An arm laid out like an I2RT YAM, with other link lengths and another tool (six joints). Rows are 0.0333 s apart.
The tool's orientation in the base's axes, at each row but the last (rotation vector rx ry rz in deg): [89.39 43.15 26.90]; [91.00 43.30 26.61]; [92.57 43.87 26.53]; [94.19 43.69 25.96]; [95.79 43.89 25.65]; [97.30 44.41 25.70]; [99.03 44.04 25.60]
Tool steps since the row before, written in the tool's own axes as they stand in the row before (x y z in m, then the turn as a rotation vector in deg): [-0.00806 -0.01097 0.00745 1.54 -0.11 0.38]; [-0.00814 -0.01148 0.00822 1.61 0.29 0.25]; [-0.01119 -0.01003 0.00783 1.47 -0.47 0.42]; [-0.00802 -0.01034 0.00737 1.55 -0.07 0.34]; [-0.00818 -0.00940 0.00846 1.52 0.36 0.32]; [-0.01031 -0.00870 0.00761 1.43 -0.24 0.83]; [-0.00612 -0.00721 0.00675 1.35 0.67 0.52]
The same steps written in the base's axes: [-0.00263 -0.01089 -0.01074 1.32 0.81 -0.36]; [-0.00248 -0.01121 -0.01157 1.36 0.94 0.04]; [-0.00475 -0.01288 -0.00994 1.21 0.76 -0.71]; [-0.00318 -0.01004 -0.01070 1.31 0.84 -0.32]; [-0.00255 -0.01076 -0.01022 1.38 0.79 0.10]; [-0.00456 -0.01149 -0.00933 1.50 0.44 -0.60]; [-0.00192 -0.00791 -0.00829 1.48 0.47 0.37]
